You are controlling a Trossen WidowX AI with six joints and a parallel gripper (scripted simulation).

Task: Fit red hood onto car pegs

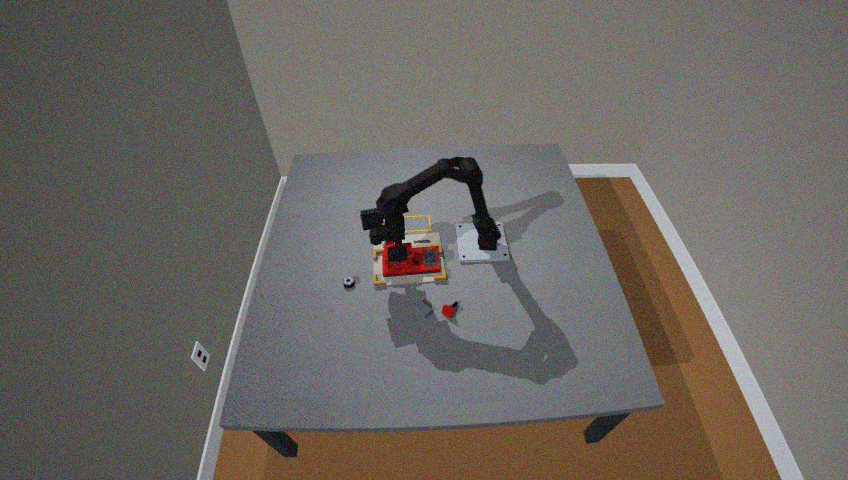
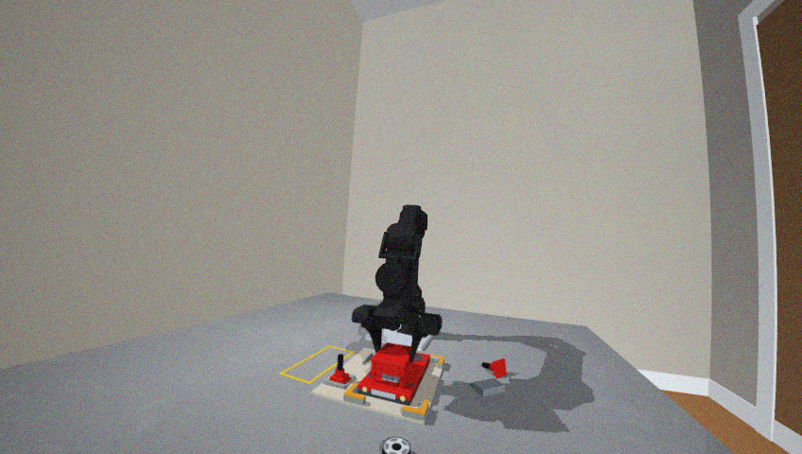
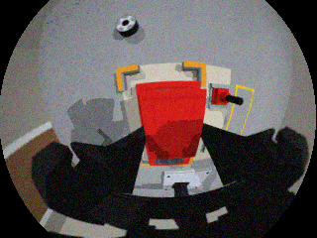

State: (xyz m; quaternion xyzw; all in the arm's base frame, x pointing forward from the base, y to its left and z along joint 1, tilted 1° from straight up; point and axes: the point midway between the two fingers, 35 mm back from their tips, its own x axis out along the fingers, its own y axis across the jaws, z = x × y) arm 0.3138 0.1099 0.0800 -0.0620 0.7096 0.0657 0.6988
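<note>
Right now the red hood is right at my gripper tip. Also, from my gripper tip: grey engine block: 40 mm below; then black wheel: 170 mm ahead, 100 mm to the left, 50 mm below.
</note>
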